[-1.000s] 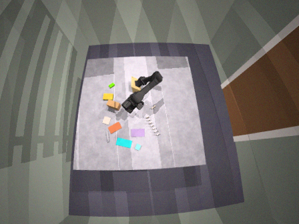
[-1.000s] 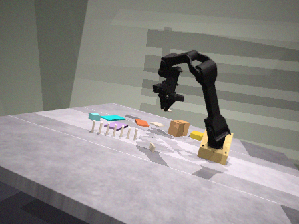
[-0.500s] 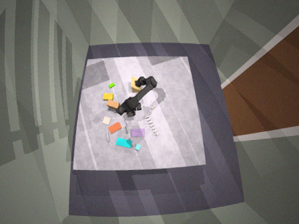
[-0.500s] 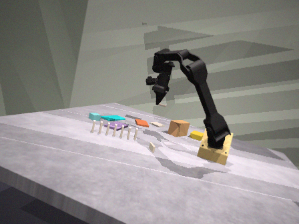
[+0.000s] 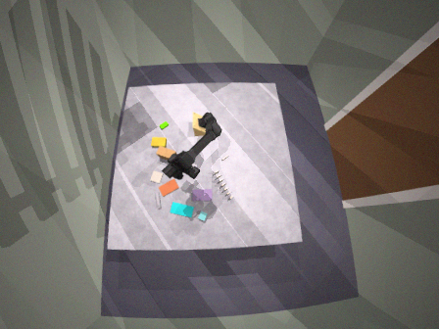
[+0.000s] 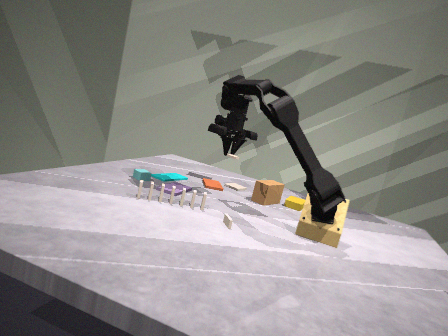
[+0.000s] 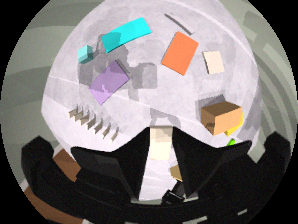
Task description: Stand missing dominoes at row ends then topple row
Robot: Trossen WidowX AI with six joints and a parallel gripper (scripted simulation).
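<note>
The orange tile is 6 cm ahead of my gripper tip, 15 cm to the right of it and 15 cm below it. Round my gripper tip: purple tile: 15 cm ahead, 7 cm to the left, 15 cm below; cream tile: 3 cm behind, 23 cm to the right, 15 cm below; tan box: 17 cm behind, 13 cm to the right, 12 cm below.
</note>
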